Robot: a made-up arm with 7 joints. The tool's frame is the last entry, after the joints.
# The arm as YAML. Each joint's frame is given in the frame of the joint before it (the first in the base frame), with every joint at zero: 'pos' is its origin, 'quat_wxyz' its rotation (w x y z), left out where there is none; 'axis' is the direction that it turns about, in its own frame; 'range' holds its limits. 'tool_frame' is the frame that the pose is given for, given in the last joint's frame.
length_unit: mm
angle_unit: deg
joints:
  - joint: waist
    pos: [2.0, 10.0, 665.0]
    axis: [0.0, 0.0, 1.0]
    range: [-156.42, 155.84]
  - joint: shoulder
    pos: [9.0, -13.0, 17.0]
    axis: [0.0, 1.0, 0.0]
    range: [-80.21, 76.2]
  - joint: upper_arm
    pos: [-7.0, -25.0, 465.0]
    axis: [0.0, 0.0, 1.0]
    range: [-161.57, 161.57]
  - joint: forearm
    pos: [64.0, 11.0, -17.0]
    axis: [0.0, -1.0, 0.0]
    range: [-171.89, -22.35]
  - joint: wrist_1
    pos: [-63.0, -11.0, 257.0]
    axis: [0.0, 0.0, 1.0]
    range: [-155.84, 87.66]
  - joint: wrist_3
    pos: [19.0, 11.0, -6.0]
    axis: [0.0, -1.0, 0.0]
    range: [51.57, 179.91]
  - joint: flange
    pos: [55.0, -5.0, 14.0]
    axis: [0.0, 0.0, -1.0]
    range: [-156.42, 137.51]
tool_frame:
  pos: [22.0, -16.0, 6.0]
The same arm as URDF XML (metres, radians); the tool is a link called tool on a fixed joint. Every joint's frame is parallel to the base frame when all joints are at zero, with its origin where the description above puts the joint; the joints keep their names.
<robot name="arm">
<joint name="waist" type="revolute"><parent link="base_link"/><child link="link1"/><origin xyz="0.0020 0.0100 0.6650"/><axis xyz="0 0 1"/><limit lower="-2.7300" upper="2.7199"/></joint>
<joint name="shoulder" type="revolute"><parent link="link1"/><child link="link2"/><origin xyz="0.0090 -0.0130 0.0170"/><axis xyz="0 1 0"/><limit lower="-1.3999" upper="1.3299"/></joint>
<joint name="upper_arm" type="revolute"><parent link="link2"/><child link="link3"/><origin xyz="-0.0070 -0.0250 0.4650"/><axis xyz="0 0 1"/><limit lower="-2.8199" upper="2.8199"/></joint>
<joint name="forearm" type="revolute"><parent link="link3"/><child link="link4"/><origin xyz="0.0640 0.0110 -0.0170"/><axis xyz="0 -1 0"/><limit lower="-3.0000" upper="-0.3901"/></joint>
<joint name="wrist_1" type="revolute"><parent link="link4"/><child link="link5"/><origin xyz="-0.0630 -0.0110 0.2570"/><axis xyz="0 0 1"/><limit lower="-2.7199" upper="1.5300"/></joint>
<joint name="wrist_3" type="revolute"><parent link="link5"/><child link="link6"/><origin xyz="0.0190 0.0110 -0.0060"/><axis xyz="0 -1 0"/><limit lower="0.9001" upper="3.1400"/></joint>
<joint name="flange" type="revolute"><parent link="link6"/><child link="link7"/><origin xyz="0.0550 -0.0050 0.0140"/><axis xyz="0 0 -1"/><limit lower="-2.7300" upper="2.4000"/></joint>
<joint name="tool_joint" type="fixed"><parent link="link7"/><child link="tool"/><origin xyz="0.0220 -0.0160 0.0060"/></joint>
<link name="base_link"/>
<link name="link1"/>
<link name="link2"/>
<link name="link3"/>
<link name="link4"/>
<link name="link5"/>
<link name="link6"/>
<link name="link7"/>
<link name="tool"/>
</robot>

